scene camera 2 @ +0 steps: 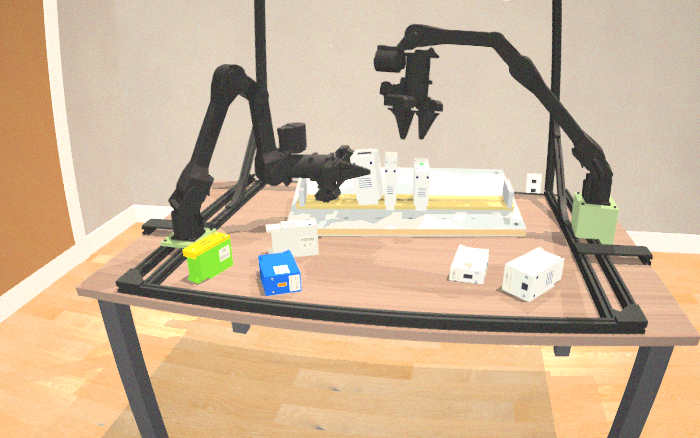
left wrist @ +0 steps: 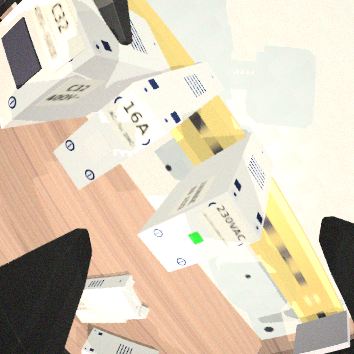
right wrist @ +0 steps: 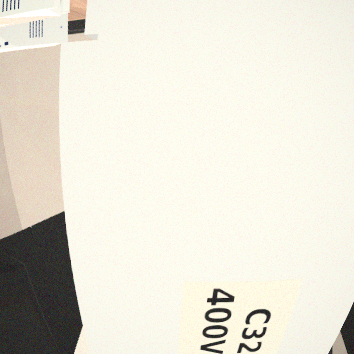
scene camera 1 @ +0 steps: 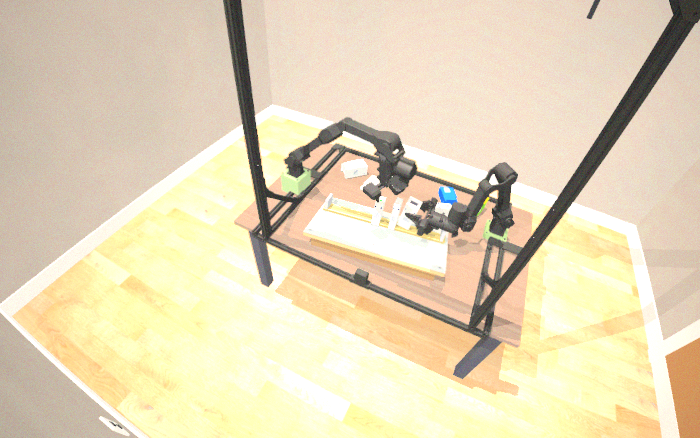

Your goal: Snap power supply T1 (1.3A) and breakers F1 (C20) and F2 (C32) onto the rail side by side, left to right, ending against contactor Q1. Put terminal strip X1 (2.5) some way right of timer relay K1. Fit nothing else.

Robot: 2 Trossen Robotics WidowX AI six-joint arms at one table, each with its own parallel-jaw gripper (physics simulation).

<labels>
One and the same spot on a white baseplate: (left wrist: 280, 73) is (scene camera 1: 381, 234).
</labels>
